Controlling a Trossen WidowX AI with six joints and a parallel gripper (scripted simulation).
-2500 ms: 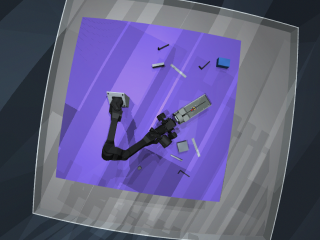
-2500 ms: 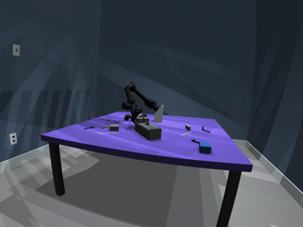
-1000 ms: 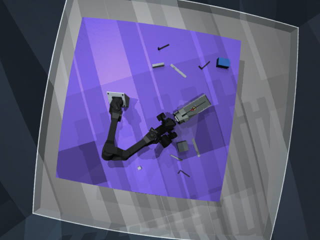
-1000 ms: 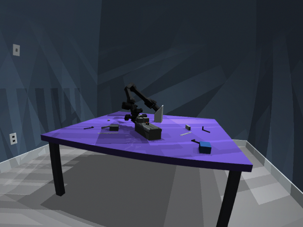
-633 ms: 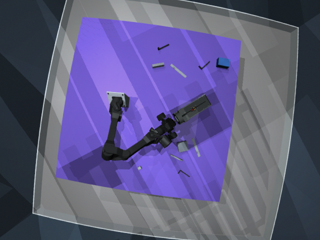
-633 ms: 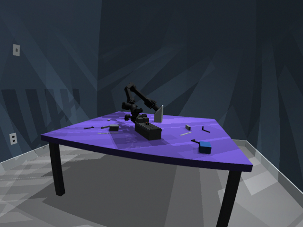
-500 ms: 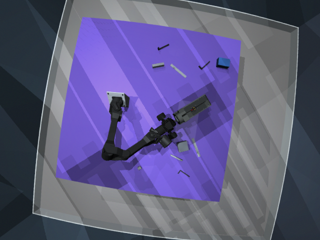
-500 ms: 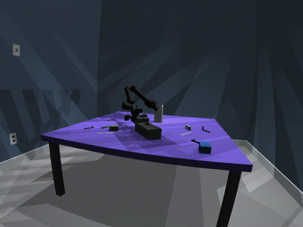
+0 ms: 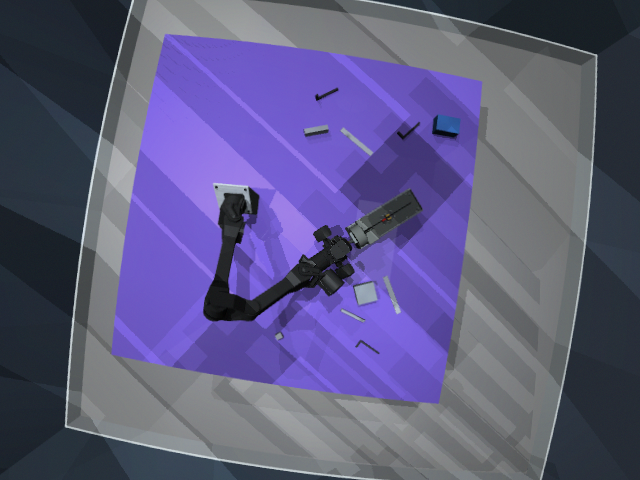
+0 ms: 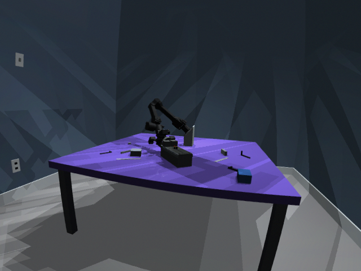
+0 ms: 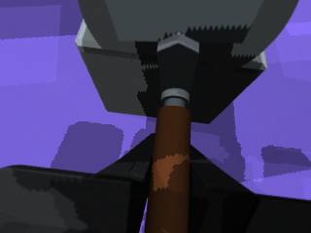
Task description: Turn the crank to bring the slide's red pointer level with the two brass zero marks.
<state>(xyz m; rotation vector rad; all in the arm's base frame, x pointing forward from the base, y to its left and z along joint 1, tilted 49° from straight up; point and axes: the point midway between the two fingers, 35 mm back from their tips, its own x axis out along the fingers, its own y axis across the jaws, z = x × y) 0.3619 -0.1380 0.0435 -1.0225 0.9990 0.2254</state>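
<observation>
Now: gripper tip 30 mm below the brown crank handle, 20 mm past it and 10 mm to the left of it. From my gripper tip the other things lie so: dark L-shaped key (380 mm to the right, 100 mm ahead, 30 mm below); then red pointer (120 mm ahead, 90 mm to the left, 50 mm above); then grey block (170 mm to the right, 80 mm ahead, 10 mm below).
</observation>
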